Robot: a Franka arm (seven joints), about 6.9 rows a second.
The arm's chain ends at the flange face. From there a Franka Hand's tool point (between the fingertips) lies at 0.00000 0.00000 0.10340 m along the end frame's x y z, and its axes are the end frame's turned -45 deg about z.
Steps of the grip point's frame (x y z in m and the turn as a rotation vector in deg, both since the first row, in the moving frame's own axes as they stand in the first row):
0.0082 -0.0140 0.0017 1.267 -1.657 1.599
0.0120 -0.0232 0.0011 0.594 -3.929 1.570
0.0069 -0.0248 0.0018 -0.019 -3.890 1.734
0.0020 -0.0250 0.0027 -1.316 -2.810 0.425
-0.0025 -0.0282 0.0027 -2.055 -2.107 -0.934
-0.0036 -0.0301 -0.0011 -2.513 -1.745 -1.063
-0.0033 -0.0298 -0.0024 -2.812 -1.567 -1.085
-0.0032 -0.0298 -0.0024 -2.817 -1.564 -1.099
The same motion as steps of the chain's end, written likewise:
-0.0004 -0.0161 0.0018 -0.276 -2.068 1.599
-0.0021 -0.0291 0.0013 -2.358 -3.198 1.570
-0.0076 -0.0273 0.0020 -2.764 -2.737 1.734
-0.0143 -0.0243 0.0029 -2.918 -1.056 0.425
-0.0217 -0.0235 0.0028 -2.943 -0.037 -0.934
-0.0249 -0.0242 -0.0010 -3.011 0.543 -1.063
-0.0250 -0.0243 -0.0022 -3.096 0.880 -1.085
-0.0250 -0.0244 -0.0022 -3.098 0.886 -1.099

